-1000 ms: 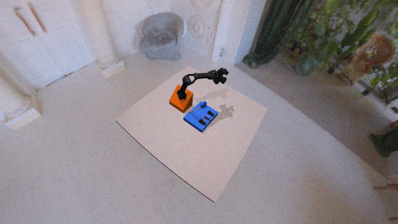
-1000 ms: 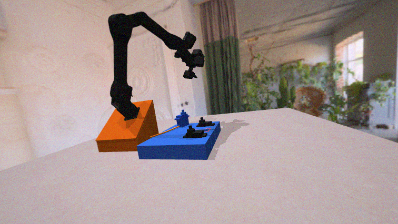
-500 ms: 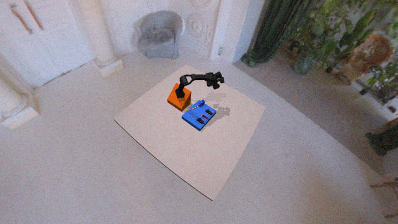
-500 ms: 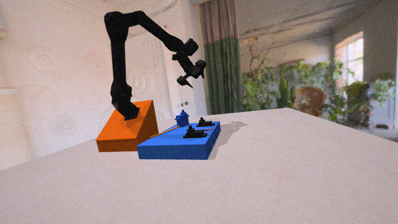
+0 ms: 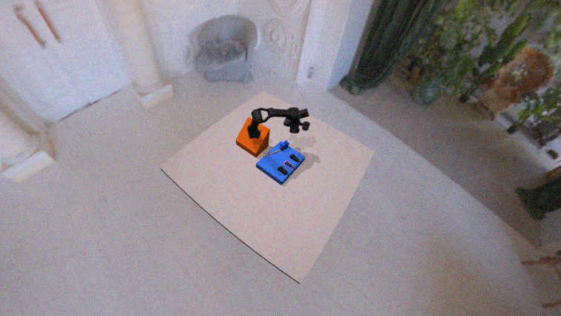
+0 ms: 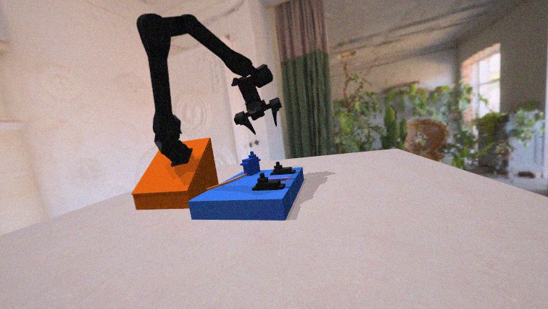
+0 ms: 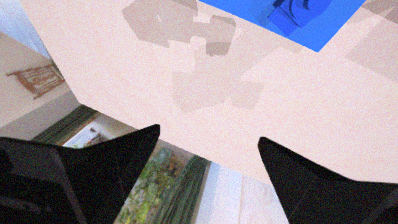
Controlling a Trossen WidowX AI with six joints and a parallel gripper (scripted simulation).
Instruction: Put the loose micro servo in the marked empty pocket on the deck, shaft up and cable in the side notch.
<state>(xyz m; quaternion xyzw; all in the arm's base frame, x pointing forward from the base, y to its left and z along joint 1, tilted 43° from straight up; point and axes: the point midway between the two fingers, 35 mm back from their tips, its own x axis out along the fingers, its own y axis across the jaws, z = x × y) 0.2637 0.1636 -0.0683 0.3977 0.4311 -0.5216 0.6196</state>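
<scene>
Now: gripper tip 5 cm past the blue deck, 22 cm to the left of it and 17 cm above it.
</scene>
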